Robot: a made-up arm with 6 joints.
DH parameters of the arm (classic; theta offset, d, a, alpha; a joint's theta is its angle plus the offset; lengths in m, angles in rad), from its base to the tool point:
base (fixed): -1.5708 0.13 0 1.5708
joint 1: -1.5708 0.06 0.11 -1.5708
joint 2: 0 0.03 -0.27 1.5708
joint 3: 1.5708 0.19 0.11 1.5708
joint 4: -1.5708 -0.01 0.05 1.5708
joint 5: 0 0.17 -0.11 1.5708
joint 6: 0.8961 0 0.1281 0
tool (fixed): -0.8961 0.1 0 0
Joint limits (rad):
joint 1: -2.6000..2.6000
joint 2: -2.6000..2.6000
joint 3: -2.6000..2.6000
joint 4: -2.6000..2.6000
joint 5: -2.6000..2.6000
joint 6: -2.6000..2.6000
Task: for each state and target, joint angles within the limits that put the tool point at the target. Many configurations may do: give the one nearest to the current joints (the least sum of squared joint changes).
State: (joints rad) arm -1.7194 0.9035 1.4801 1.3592 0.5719 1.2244
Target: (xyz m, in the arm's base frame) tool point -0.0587 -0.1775 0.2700
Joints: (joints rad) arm -1.6424 0.2814 1.6321 1.3544 0.5395 1.1474
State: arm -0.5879 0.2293 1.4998 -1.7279 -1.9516 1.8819
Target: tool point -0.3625 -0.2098 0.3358
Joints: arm 0.1360 -0.3532 1.2999 -1.4854 -2.3423 1.9661
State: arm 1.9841 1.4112 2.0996 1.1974 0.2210 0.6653
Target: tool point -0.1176 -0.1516 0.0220
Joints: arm 1.3003 1.7337 1.9630 0.6595 0.4098 1.0428
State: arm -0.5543 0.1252 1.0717 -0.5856 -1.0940 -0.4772
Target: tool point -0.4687 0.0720 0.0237
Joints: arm -0.3499 0.5753 1.2249 -0.5214 -1.2522 -0.2966
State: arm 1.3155 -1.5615 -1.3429 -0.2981 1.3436 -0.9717
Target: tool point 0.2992 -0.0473 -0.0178
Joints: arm 0.6440 -1.9492 -0.9336 -0.2722 1.6940 -0.7581
